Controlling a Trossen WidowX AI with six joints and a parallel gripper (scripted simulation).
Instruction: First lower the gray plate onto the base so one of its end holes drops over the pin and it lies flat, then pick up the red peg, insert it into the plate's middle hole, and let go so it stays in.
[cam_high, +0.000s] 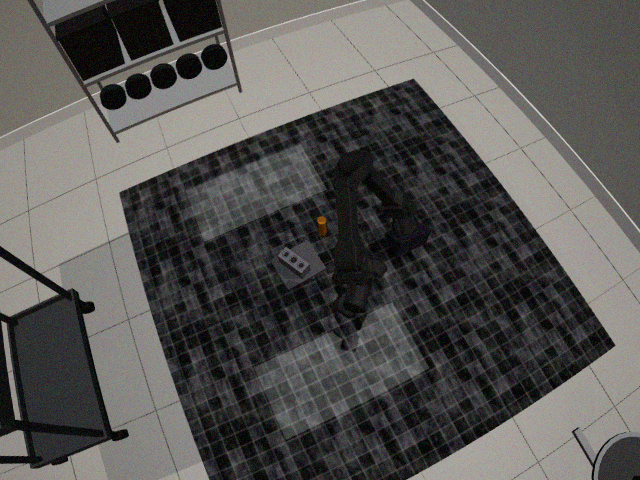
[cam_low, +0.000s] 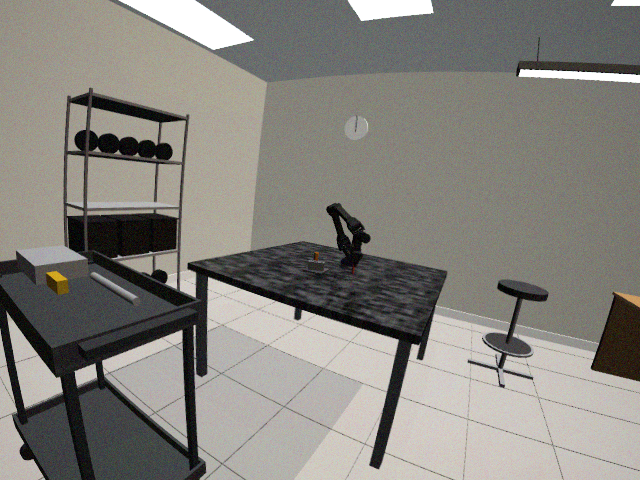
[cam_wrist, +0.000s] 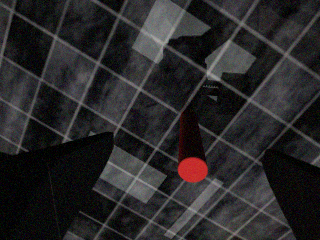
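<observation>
The red peg is 20 mm below my gripper tip. From my gripper tip the other things lie so: gray base 170 mm to the right, 130 mm ahead, 50 mm below; orange cylinder 270 mm to the right, 20 mm below, 20 mm ahead; gray plate 180 mm to the right, 150 mm ahead, 10 mm below.
</observation>
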